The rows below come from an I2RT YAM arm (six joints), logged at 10 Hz.
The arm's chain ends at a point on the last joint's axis. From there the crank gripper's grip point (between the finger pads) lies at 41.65 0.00 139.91 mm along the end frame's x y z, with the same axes.
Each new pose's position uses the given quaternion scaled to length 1; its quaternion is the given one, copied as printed.
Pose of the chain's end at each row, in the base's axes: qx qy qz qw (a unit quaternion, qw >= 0); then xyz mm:
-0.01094 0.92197 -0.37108 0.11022 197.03 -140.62 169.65
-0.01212 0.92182 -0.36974 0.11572 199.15 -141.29 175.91
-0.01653 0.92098 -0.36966 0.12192 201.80 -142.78 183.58
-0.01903 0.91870 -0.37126 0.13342 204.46 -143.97 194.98
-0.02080 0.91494 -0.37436 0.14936 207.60 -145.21 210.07
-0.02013 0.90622 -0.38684 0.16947 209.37 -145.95 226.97
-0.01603 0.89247 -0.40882 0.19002 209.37 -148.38 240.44
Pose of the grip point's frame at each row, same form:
-0.01094 0.92197 -0.37108 0.11022 185.97 -240.26 63.54
-0.01212 0.92182 -0.36974 0.11572 189.73 -240.76 69.49
-0.01653 0.92098 -0.36966 0.12192 194.54 -242.50 77.22
-0.01903 0.91870 -0.37126 0.13342 200.60 -244.28 89.00
-0.02080 0.91494 -0.37436 0.14936 208.26 -246.43 104.88
-0.02013 0.90622 -0.38684 0.16947 215.30 -250.07 124.83
-0.01603 0.89247 -0.40882 0.19002 220.04 -257.29 143.82

